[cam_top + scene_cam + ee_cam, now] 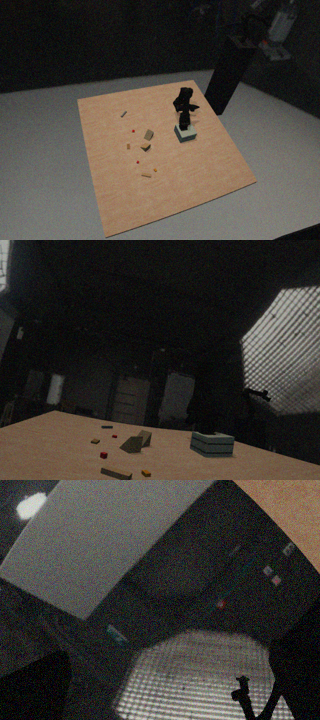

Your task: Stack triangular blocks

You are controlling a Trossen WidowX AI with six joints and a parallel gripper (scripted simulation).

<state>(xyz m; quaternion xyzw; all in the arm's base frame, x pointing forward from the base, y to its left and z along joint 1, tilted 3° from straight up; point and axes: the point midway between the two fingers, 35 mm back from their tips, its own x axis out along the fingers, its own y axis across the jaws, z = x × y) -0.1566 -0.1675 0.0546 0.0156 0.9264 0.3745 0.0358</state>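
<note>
Now: gripper tip 540 mm short of the tan triangular block, 270 mm to the right of it and 130 mm above it. Also, from my gripper tip: grey bar (670 mm ahead, 140 mm below, 130 mm to the right); red cube (640 mm ahead, 380 mm to the left, 140 mm below); orange cube (520 mm ahead, 480 mm to the left, 150 mm below).
</note>
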